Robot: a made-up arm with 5 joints. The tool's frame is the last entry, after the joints. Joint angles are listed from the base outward. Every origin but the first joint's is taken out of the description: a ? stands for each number. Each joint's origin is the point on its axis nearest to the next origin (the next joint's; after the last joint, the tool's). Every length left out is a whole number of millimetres.
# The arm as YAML. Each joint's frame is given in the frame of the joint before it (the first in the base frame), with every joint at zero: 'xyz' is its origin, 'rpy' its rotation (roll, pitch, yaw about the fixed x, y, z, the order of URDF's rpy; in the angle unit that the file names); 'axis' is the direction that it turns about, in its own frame. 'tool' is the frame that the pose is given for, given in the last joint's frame.
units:
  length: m
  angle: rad
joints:
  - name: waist
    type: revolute
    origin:
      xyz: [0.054, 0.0, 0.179]
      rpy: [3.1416, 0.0, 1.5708]
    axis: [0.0, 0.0, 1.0]
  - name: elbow
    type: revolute
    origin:
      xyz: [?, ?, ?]
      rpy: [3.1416, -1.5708, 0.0]
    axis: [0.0, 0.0, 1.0]
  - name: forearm
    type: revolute
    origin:
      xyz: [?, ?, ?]
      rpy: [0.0, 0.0, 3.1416]
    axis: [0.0, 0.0, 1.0]
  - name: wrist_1
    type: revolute
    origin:
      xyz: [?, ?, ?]
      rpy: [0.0, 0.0, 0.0]
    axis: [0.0, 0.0, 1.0]
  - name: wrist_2
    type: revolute
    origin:
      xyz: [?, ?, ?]
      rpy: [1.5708, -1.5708, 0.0]
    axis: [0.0, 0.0, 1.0]
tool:
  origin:
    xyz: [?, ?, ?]
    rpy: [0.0, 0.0, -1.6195]
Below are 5 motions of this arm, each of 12 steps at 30 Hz.
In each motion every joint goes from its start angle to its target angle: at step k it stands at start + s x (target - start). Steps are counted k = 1, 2, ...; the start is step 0. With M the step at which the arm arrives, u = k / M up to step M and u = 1 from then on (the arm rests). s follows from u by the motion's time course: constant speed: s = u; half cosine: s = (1 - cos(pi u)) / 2; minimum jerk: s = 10 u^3 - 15 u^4 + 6 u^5.
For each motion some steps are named. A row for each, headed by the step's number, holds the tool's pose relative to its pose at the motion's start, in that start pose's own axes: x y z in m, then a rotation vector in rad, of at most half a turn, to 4 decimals.
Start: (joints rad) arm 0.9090 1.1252 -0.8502 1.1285 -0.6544
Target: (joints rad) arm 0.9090 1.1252 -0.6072 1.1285 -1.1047
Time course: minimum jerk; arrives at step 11
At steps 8, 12:
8: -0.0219 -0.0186 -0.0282 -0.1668 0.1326 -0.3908
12: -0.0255 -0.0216 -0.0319 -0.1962 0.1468 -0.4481

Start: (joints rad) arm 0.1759 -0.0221 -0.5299 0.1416 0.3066
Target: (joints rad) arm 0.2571 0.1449 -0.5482 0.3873 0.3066
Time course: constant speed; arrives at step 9
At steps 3, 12:
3: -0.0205 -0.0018 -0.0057 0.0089 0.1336 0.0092
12: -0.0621 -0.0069 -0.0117 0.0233 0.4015 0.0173

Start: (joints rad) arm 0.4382 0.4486 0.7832 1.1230 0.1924
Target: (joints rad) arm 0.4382 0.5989 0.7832 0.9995 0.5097
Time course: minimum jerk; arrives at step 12
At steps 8, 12:
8: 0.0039 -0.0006 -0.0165 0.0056 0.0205 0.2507
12: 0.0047 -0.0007 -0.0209 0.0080 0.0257 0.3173

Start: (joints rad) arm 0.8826 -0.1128 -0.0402 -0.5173 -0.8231
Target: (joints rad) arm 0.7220 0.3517 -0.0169 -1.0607 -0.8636
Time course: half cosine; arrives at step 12
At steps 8, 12:
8: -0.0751 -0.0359 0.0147 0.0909 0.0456 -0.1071
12: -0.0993 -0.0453 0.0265 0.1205 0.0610 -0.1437

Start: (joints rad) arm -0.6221 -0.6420 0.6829 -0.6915 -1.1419
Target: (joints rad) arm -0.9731 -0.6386 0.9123 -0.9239 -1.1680
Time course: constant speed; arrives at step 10
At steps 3, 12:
3: -0.0217 -0.0001 0.0077 0.0307 0.0780 -0.0716
12: -0.0677 0.0052 0.0341 0.1000 0.2610 -0.2385

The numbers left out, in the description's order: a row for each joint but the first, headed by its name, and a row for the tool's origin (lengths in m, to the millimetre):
elbow: -0.002 0.031 0.0
forearm: -0.113 -0.028 0.0
wrist_1: 0.006 0.16 0.0
wrist_2: 0.0 0.058 0.0
tool: 0.0 0.0 0.0

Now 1 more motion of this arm.
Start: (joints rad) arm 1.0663 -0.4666 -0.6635 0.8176 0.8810
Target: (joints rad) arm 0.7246 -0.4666 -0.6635 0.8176 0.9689
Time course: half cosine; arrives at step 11
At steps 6, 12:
6: 0.0181 0.0157 0.0019 0.1215 -0.1404 -0.0099
12: 0.0319 0.0264 0.0061 0.2080 -0.2497 -0.0179

